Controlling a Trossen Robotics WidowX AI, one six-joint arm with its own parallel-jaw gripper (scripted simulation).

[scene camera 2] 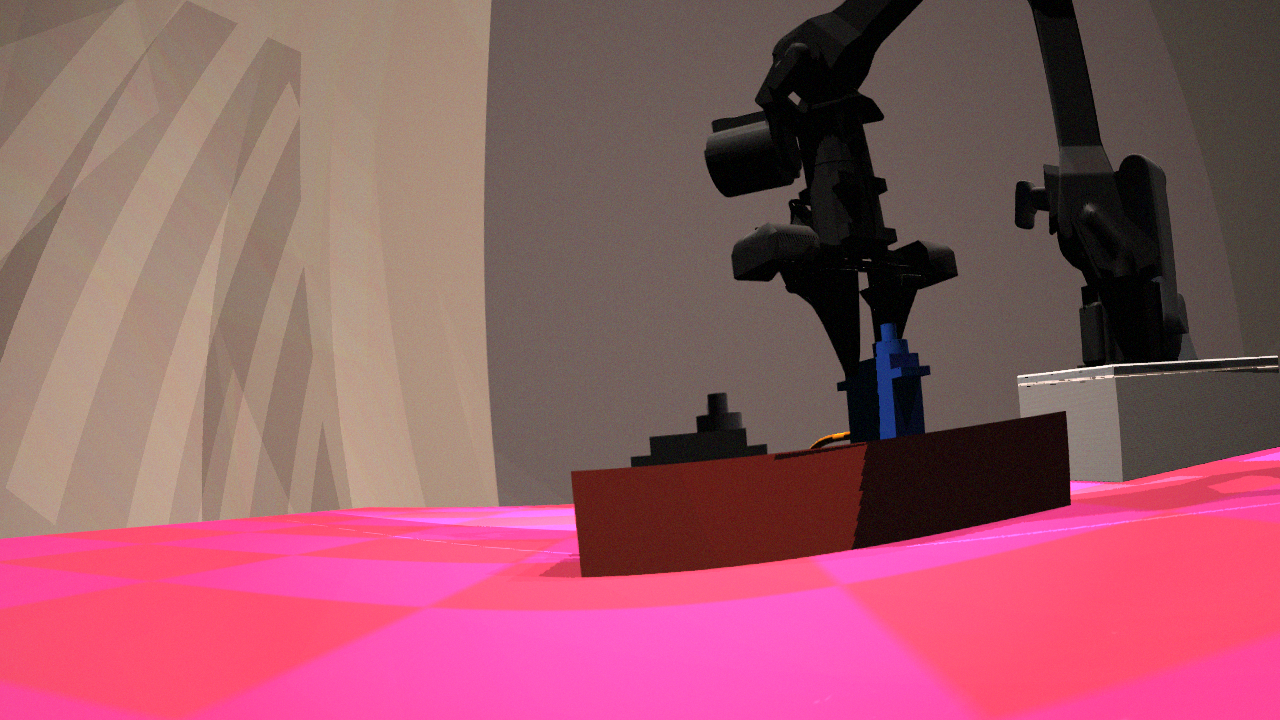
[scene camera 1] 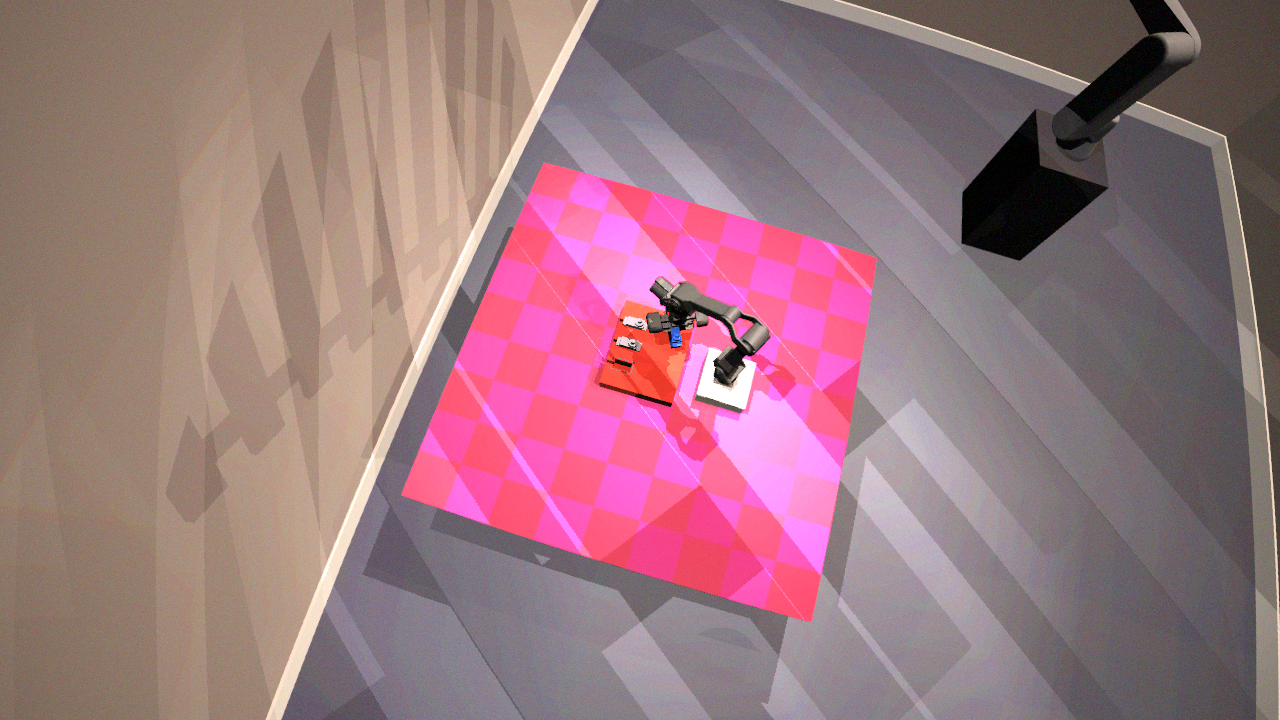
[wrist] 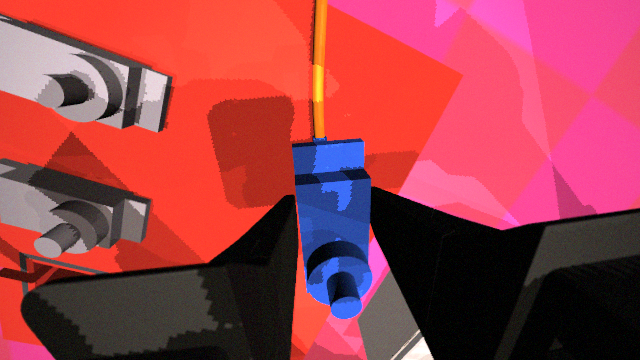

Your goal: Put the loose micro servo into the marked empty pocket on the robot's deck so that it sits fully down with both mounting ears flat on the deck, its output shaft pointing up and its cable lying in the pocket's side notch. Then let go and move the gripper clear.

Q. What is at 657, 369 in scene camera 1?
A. A red deck.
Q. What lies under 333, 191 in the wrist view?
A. A blue micro servo.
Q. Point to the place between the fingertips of the gripper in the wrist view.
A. At 330, 200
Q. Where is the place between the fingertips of the gripper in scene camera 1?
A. At 674, 330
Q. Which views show the gripper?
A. Scene camera 2, scene camera 1 and the wrist view: all of them.
